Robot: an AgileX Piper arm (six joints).
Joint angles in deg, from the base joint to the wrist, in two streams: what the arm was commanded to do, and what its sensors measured. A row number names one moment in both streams.
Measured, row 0:
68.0, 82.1, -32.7, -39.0, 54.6, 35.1
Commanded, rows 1 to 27:
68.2, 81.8, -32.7, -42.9, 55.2, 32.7
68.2, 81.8, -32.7, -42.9, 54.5, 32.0
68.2, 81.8, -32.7, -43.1, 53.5, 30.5
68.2, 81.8, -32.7, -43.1, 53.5, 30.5
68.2, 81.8, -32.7, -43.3, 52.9, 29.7
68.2, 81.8, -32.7, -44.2, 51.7, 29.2
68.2, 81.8, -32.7, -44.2, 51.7, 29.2
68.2, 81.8, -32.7, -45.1, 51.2, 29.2
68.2, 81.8, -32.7, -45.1, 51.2, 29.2
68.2, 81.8, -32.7, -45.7, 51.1, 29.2
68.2, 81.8, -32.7, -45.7, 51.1, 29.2
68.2, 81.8, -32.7, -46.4, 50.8, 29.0
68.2, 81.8, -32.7, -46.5, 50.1, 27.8
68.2, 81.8, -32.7, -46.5, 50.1, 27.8
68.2, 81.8, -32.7, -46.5, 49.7, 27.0
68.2, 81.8, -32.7, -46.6, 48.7, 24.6
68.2, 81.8, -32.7, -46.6, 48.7, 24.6
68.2, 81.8, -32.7, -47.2, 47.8, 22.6
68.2, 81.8, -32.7, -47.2, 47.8, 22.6
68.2, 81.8, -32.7, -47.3, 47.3, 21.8
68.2, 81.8, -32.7, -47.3, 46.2, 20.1
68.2, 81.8, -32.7, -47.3, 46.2, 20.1
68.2, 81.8, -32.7, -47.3, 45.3, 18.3
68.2, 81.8, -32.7, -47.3, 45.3, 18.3
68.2, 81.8, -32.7, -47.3, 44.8, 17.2
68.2, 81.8, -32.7, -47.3, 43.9, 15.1
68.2, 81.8, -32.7, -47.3, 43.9, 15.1
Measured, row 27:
68.0, 82.1, -32.7, -43.8, 44.3, 18.4
